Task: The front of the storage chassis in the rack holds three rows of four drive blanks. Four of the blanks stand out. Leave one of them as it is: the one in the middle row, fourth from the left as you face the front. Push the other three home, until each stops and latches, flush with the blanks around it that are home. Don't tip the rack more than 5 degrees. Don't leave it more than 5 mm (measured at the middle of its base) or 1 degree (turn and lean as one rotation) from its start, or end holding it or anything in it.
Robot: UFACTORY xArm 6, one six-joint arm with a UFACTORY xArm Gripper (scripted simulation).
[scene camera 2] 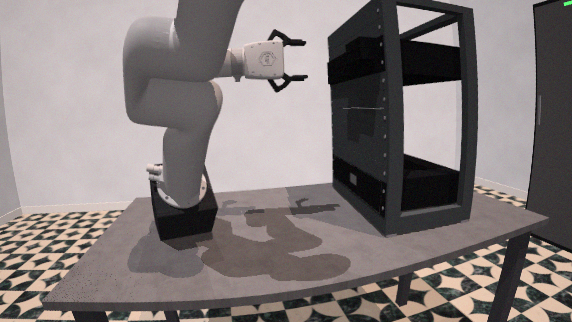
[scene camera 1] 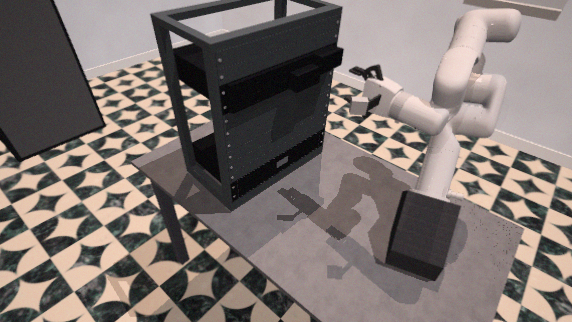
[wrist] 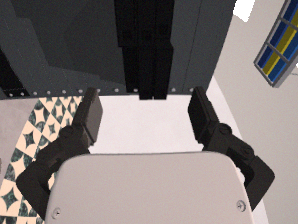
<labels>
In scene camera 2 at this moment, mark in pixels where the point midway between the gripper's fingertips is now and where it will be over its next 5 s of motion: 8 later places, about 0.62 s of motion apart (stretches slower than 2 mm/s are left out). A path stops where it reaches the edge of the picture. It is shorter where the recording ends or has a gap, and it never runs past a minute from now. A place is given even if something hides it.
My gripper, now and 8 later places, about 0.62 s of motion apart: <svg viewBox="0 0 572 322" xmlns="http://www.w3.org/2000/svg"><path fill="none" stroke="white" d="M306 60L311 59L331 59L335 59L331 62L320 71L336 72L339 72L342 72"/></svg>
</labels>
